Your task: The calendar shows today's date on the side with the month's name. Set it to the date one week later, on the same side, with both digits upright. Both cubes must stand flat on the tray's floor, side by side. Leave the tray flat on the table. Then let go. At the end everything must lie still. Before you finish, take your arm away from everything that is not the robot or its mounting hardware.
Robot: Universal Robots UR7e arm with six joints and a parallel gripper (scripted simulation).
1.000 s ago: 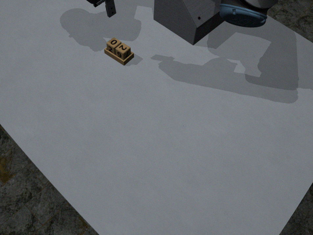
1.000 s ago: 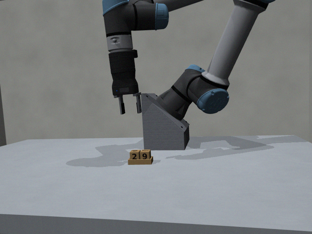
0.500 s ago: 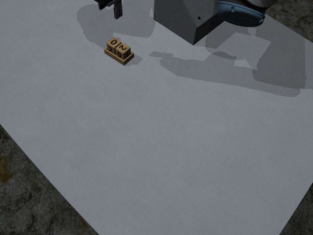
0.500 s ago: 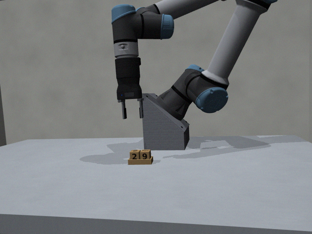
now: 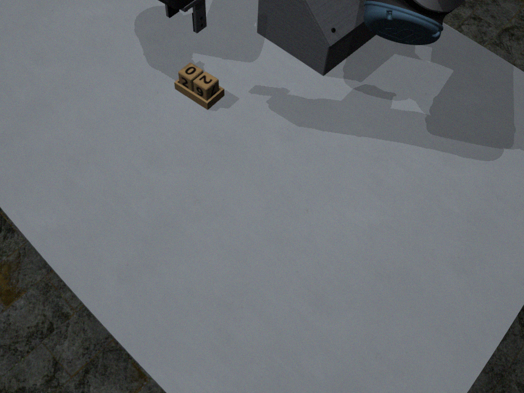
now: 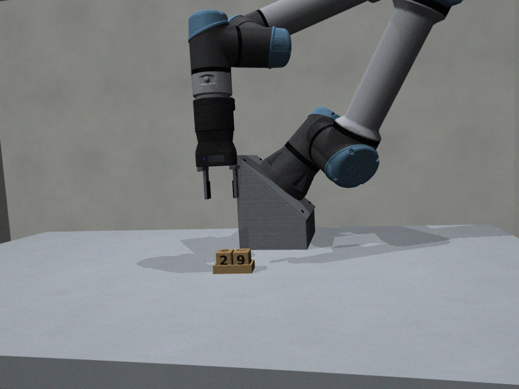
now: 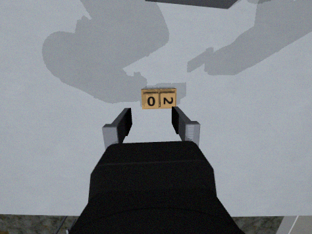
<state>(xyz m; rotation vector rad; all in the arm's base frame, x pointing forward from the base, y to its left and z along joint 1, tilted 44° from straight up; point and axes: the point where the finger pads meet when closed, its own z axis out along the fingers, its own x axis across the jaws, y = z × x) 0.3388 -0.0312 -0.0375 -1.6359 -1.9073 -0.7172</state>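
My gripper is now 20 mm to the right of the wooden tray and 160 mm above it.
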